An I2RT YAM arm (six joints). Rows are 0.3 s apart.
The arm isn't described. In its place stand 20 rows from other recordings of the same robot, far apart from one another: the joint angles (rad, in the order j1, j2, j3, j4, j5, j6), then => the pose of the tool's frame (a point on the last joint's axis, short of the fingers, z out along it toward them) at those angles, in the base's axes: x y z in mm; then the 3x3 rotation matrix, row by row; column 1 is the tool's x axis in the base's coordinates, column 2 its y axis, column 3 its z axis.
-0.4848, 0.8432, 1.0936, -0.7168, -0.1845, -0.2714 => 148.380, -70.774, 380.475; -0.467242, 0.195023, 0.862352; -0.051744, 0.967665, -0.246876; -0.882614, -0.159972, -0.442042
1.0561, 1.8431, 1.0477, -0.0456, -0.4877, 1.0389 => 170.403, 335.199, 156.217; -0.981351, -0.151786, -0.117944; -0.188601, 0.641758, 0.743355; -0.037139, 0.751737, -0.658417
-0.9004, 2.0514, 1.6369, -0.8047, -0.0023, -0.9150 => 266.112, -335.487, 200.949; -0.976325, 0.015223, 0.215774; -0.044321, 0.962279, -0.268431; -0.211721, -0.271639, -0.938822
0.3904, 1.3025, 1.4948, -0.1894, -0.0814, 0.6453 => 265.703, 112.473, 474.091; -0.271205, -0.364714, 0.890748; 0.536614, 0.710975, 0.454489; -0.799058, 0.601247, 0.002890
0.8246, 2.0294, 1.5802, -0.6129, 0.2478, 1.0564 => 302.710, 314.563, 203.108; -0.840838, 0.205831, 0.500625; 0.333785, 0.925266, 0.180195; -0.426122, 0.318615, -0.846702
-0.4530, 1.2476, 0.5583, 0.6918, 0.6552, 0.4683 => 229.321, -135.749, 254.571; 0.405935, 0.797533, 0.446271; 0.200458, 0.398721, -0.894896; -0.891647, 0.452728, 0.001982
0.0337, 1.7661, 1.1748, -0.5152, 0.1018, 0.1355 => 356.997, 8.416, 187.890; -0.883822, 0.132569, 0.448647; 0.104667, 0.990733, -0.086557; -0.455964, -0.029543, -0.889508
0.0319, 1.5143, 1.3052, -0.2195, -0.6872, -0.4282 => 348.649, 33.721, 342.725; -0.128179, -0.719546, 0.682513; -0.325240, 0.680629, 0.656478; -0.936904, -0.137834, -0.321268
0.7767, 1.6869, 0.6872, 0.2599, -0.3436, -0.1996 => 214.771, 227.882, 129.554; -0.305229, -0.916134, 0.259874; -0.561714, 0.393574, 0.727720; -0.768969, 0.076146, -0.634735
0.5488, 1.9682, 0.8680, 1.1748, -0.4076, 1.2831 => 328.034, 217.120, 173.716; -0.764594, -0.292559, 0.574287; 0.564356, 0.126450, 0.815790; -0.311285, 0.947850, 0.068425
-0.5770, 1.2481, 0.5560, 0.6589, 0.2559, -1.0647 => 222.692, -155.700, 250.122; -0.660520, 0.334283, 0.672286; -0.579690, 0.341993, -0.739595; -0.477151, -0.878235, -0.032113
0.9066, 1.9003, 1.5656, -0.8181, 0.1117, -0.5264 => 250.272, 313.257, 239.530; -0.107953, -0.935498, 0.336438; -0.947877, 0.198906, 0.248931; -0.299793, -0.292029, -0.908209
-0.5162, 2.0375, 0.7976, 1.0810, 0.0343, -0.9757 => 332.777, -190.264, 119.714; -0.510021, 0.179083, 0.841313; -0.662149, 0.542563, -0.516899; -0.549033, -0.820704, -0.158139
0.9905, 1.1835, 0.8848, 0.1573, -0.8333, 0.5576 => 125.481, 239.461, 329.391; -0.575726, -0.777192, -0.253993; -0.229191, -0.144790, 0.962552; -0.784863, 0.612380, -0.094766
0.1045, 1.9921, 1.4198, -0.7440, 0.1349, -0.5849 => 392.280, 36.329, 166.416; -0.764034, -0.589521, 0.262139; -0.630234, 0.768894, -0.107735; -0.138045, -0.247522, -0.958998
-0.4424, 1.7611, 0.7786, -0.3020, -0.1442, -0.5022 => 261.252, -118.098, 97.436; -0.946177, -0.078098, 0.314084; -0.078886, 0.996831, 0.010222; -0.313888, -0.015105, -0.949340
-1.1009, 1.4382, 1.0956, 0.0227, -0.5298, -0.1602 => 167.917, -290.920, 316.461; -0.228647, 0.522383, 0.821484; 0.146242, 0.852694, -0.501525; -0.962462, 0.005464, -0.271360
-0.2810, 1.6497, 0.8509, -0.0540, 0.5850, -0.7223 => 304.796, -108.436, 164.903; -0.926497, -0.043031, 0.373834; -0.306256, 0.663479, -0.682644; -0.218656, -0.746956, -0.627890
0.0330, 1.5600, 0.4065, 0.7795, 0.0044, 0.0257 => 273.176, 8.862, 137.787; -0.365765, -0.019507, 0.930503; 0.013636, 0.999561, 0.026315; -0.930607, 0.022314, -0.365338
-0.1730, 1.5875, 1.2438, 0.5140, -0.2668, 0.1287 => 377.983, -56.523, 369.758; 0.154029, -0.110589, 0.981858; 0.098764, 0.990463, 0.096065; -0.983118, 0.082176, 0.163482
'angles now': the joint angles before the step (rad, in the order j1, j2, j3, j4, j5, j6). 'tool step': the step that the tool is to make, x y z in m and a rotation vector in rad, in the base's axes. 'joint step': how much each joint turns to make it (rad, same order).
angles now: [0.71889 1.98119 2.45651 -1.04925 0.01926 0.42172]
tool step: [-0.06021 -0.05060 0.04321 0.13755 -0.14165 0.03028]
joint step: [0.00152 -0.33724 -0.32239 0.18237 -0.03014 -0.00420]
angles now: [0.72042 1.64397 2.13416 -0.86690 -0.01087 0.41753]
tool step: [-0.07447 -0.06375 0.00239 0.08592 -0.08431 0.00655]
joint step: [0.00456 -0.38529 -0.37497 0.10984 -0.00459 0.00762]
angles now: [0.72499 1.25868 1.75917 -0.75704 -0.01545 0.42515]
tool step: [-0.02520 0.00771 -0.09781 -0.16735 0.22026 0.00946]
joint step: [0.11671 -0.15832 -0.42037 -0.01450 0.08391 0.07477]
